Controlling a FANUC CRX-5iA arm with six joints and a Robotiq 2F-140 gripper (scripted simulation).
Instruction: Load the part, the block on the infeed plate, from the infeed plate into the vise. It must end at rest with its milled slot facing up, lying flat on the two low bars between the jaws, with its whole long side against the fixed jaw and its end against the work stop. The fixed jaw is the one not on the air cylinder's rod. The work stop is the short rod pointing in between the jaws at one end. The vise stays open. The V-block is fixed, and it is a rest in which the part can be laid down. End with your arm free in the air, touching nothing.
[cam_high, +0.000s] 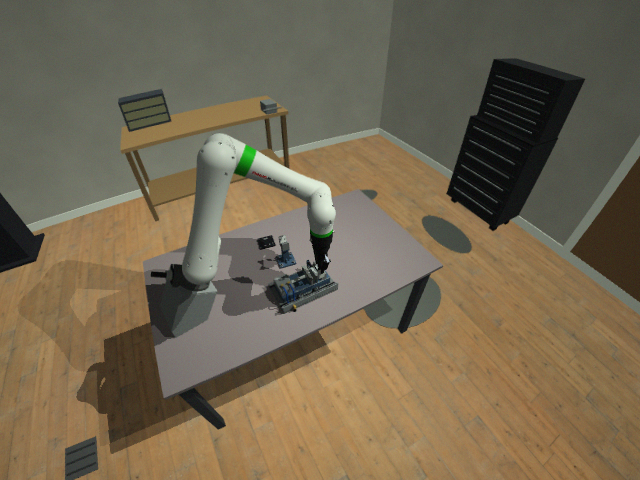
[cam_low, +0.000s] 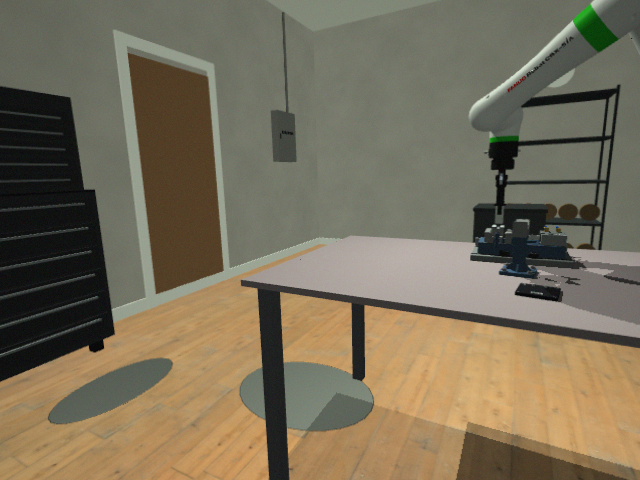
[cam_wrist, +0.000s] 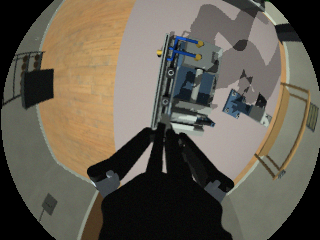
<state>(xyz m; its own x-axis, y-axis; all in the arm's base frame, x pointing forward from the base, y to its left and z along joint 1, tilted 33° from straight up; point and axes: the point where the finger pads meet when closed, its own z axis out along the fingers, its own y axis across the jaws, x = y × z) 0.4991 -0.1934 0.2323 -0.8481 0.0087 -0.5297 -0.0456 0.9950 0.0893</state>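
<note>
Right now the part is 50 mm to the left of my hand and 50 mm below it. The rest, counted from my hand: air cylinder: 170 mm behind, 70 mm below, 60 mm to the left; then vise: 110 mm below, 70 mm behind, 60 mm to the left; then black infeed plate: 450 mm to the left, 140 mm below, 130 mm behind.
</note>
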